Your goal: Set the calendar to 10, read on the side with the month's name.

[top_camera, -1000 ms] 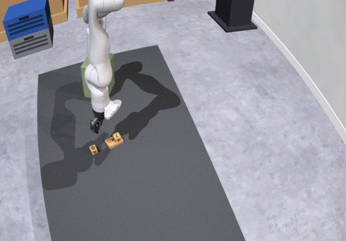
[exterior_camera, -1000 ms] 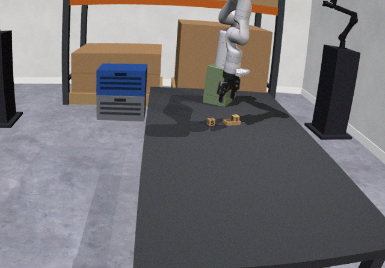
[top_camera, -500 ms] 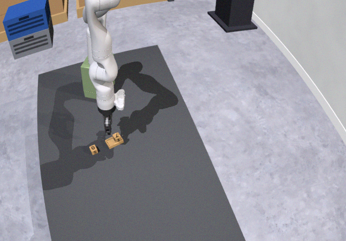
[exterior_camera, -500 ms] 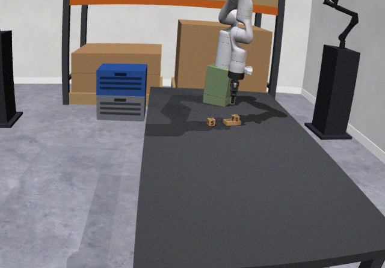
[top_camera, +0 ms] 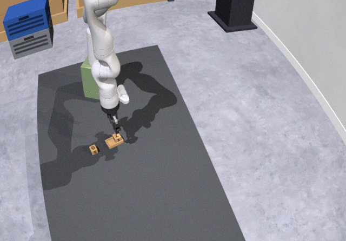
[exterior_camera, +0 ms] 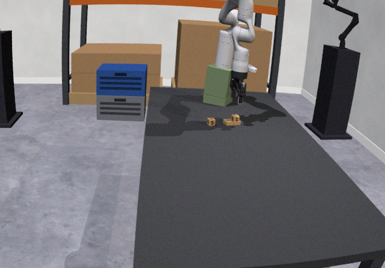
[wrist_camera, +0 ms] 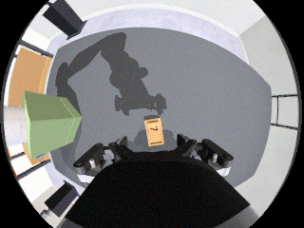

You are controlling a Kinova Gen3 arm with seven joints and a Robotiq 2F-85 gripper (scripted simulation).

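The wooden calendar tray is 11 cm below my hand, 1 cm to the right of it and 1 cm ahead of it.
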